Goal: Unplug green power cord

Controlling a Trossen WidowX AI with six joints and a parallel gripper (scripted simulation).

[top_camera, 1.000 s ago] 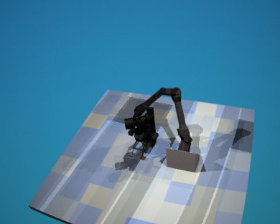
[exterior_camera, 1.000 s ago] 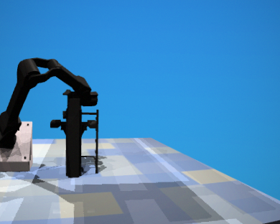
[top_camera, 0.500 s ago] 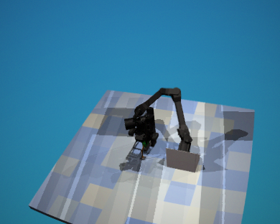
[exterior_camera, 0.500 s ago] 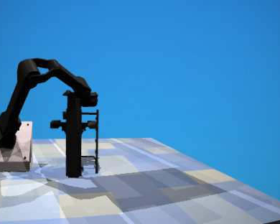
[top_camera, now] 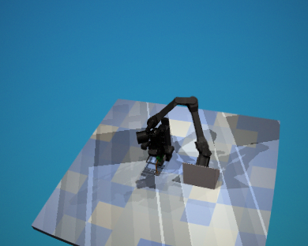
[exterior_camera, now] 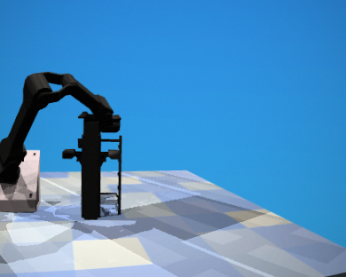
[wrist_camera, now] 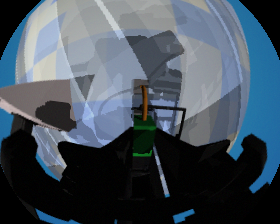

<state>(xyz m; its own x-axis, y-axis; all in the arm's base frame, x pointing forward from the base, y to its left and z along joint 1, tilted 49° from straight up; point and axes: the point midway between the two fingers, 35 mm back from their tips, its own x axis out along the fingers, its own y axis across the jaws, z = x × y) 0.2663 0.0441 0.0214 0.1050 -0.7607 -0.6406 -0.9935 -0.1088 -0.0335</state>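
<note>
Right now the green plug is 3 cm to the right of my gripper tip.
</note>
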